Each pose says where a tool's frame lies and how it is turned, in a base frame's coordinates. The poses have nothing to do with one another.
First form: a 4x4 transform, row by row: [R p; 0 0 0 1], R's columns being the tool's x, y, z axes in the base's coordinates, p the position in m. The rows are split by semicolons.
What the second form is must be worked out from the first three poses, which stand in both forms.
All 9 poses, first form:
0.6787, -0.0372, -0.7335, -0.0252; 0.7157, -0.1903, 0.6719, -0.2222; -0.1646, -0.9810, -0.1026, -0.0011; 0, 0, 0, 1
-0.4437, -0.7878, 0.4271, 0.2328; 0.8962, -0.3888, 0.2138, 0.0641; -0.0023, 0.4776, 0.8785, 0.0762; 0, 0, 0, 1
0.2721, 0.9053, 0.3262, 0.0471; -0.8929, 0.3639, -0.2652, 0.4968; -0.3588, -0.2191, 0.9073, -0.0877; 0, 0, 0, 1
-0.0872, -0.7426, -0.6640, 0.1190; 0.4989, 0.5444, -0.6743, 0.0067; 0.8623, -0.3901, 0.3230, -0.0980; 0, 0, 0, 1
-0.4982, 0.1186, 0.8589, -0.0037; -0.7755, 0.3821, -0.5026, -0.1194; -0.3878, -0.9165, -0.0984, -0.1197; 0, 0, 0, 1
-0.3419, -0.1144, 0.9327, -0.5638; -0.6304, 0.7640, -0.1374, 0.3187; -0.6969, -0.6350, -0.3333, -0.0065; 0, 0, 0, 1
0.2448, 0.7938, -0.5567, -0.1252; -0.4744, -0.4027, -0.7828, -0.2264; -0.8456, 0.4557, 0.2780, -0.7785; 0, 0, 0, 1
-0.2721, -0.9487, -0.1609, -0.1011; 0.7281, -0.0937, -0.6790, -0.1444; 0.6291, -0.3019, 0.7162, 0.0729; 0, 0, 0, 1
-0.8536, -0.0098, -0.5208, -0.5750; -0.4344, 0.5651, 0.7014, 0.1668; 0.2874, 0.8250, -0.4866, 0.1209; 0, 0, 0, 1
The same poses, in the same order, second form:
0.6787, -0.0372, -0.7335, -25.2; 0.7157, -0.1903, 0.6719, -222.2; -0.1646, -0.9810, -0.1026, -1.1; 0, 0, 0, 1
-0.4437, -0.7878, 0.4271, 232.8; 0.8962, -0.3888, 0.2138, 64.1; -0.0023, 0.4776, 0.8785, 76.2; 0, 0, 0, 1
0.2721, 0.9053, 0.3262, 47.1; -0.8929, 0.3639, -0.2652, 496.8; -0.3588, -0.2191, 0.9073, -87.7; 0, 0, 0, 1
-0.0872, -0.7426, -0.6640, 119.0; 0.4989, 0.5444, -0.6743, 6.7; 0.8623, -0.3901, 0.3230, -98.0; 0, 0, 0, 1
-0.4982, 0.1186, 0.8589, -3.7; -0.7755, 0.3821, -0.5026, -119.4; -0.3878, -0.9165, -0.0984, -119.7; 0, 0, 0, 1
-0.3419, -0.1144, 0.9327, -563.8; -0.6304, 0.7640, -0.1374, 318.7; -0.6969, -0.6350, -0.3333, -6.5; 0, 0, 0, 1
0.2448, 0.7938, -0.5567, -125.2; -0.4744, -0.4027, -0.7828, -226.4; -0.8456, 0.4557, 0.2780, -778.5; 0, 0, 0, 1
-0.2721, -0.9487, -0.1609, -101.1; 0.7281, -0.0937, -0.6790, -144.4; 0.6291, -0.3019, 0.7162, 72.9; 0, 0, 0, 1
-0.8536, -0.0098, -0.5208, -575.0; -0.4344, 0.5651, 0.7014, 166.8; 0.2874, 0.8250, -0.4866, 120.9; 0, 0, 0, 1

